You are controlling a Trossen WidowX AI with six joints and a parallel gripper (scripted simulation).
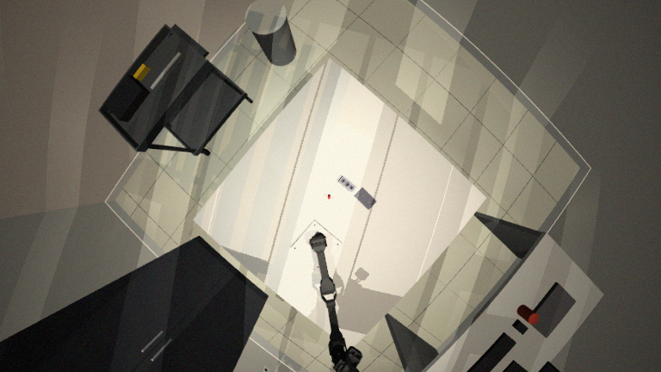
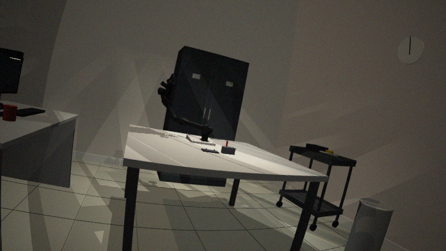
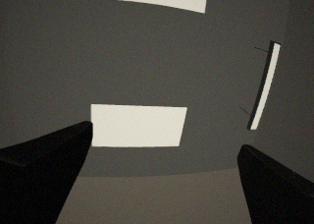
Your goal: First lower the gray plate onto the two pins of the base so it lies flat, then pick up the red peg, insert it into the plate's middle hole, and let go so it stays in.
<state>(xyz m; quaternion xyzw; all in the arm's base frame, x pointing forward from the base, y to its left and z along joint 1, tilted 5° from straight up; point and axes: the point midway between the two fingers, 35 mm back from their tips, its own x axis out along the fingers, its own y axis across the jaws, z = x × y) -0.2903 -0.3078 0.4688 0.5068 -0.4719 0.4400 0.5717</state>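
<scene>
Right now the gray plate is 600 mm ahead of my gripper tip, 360 mm to the left of it and 500 mm below it. From my gripper tip the other things lie so: red peg: 480 mm ahead, 400 mm to the left, 500 mm below; dark base: 580 mm ahead, 220 mm to the left, 530 mm below.
</scene>
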